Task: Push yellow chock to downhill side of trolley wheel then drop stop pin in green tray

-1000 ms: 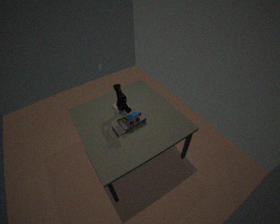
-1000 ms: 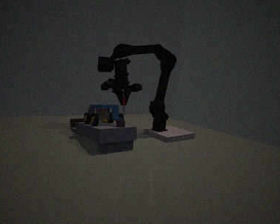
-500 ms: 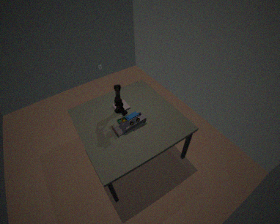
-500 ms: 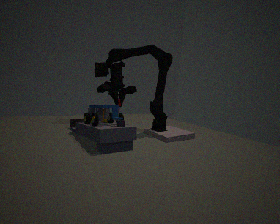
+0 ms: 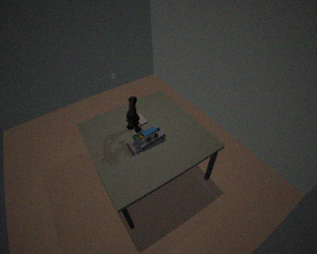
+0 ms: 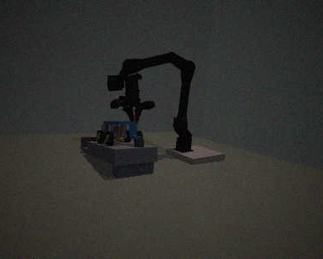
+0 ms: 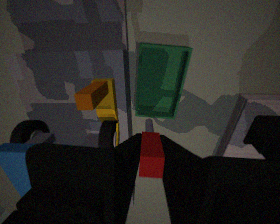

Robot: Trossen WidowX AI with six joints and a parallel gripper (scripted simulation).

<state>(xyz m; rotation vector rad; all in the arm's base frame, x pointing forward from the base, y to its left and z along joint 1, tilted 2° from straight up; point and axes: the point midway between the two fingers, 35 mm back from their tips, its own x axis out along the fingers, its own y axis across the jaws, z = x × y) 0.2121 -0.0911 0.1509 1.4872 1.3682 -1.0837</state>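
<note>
The red-headed stop pin is right at my gripper tip. From my gripper tip the other things lie so: yellow chock 50 mm below, 50 mm ahead; green tray 140 mm below, 20 mm behind; blue trolley 110 mm ahead, 90 mm to the left, 20 mm below.
</note>
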